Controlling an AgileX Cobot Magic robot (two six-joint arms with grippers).
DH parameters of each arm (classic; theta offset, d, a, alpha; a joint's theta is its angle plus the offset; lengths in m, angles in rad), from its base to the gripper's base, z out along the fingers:
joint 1: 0 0.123 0 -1.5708
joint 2: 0.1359 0 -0.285 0
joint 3: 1.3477 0 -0.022 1.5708
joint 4: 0 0.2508 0 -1.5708
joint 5: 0 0 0.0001 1.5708
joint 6: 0 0.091 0 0
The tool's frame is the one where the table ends.
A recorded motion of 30 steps. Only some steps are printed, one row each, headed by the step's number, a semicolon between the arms.
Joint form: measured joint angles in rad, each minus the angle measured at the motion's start. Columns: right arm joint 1, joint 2, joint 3, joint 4, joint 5, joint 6; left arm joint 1, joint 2, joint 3, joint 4, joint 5, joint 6.
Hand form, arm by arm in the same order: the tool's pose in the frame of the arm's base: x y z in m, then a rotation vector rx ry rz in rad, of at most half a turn. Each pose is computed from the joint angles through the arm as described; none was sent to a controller.
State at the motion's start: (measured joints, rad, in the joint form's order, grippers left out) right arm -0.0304 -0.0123 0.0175 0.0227 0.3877 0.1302; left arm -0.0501 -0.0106 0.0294 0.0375 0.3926 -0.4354
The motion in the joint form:
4: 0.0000 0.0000 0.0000 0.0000 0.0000 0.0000; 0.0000 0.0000 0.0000 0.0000 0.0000 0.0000
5: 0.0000 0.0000 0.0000 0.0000 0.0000 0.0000; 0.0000 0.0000 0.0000 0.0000 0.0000 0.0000
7: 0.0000 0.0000 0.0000 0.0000 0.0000 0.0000; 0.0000 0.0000 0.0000 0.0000 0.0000 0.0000
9: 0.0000 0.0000 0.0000 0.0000 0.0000 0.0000; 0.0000 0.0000 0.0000 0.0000 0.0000 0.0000
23: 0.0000 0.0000 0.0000 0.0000 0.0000 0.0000; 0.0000 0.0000 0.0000 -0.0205 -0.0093 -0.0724
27: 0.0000 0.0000 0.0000 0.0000 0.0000 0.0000; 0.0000 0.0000 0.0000 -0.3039 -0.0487 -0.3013
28: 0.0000 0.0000 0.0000 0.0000 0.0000 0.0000; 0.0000 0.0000 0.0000 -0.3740 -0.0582 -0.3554
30: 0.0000 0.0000 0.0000 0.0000 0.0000 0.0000; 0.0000 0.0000 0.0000 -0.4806 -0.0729 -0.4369
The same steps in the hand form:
4: 0.0521 -0.0008 0.1731 0.1644 1.8702 0.0911; 0.0522 -0.0013 0.1686 -0.3420 1.8744 -0.2929
5: 0.0521 -0.0008 0.1731 0.1644 1.8702 0.0911; 0.0522 -0.0013 0.1686 -0.3420 1.8744 -0.2929
7: 0.0521 -0.0008 0.1731 0.1644 1.8702 0.0911; 0.0522 -0.0013 0.1686 -0.3420 1.8744 -0.2929
9: 0.0521 -0.0008 0.1731 0.1644 1.8702 0.0911; 0.0522 -0.0013 0.1686 -0.3420 1.8744 -0.2929
23: 0.0521 -0.0008 0.1731 0.1644 1.8702 0.0911; 0.0524 -0.0020 0.1694 -0.4212 1.8548 -0.3639
27: 0.0521 -0.0008 0.1731 0.1644 1.8702 0.0911; 0.0529 -0.0108 0.1739 -0.8056 1.7336 -0.7992
28: 0.0521 -0.0008 0.1731 0.1644 1.8702 0.0911; 0.0530 -0.0126 0.1754 -0.8981 1.6932 -0.9034
30: 0.0521 -0.0008 0.1731 0.1644 1.8702 0.0911; 0.0532 -0.0150 0.1777 -1.0373 1.6230 -1.0598

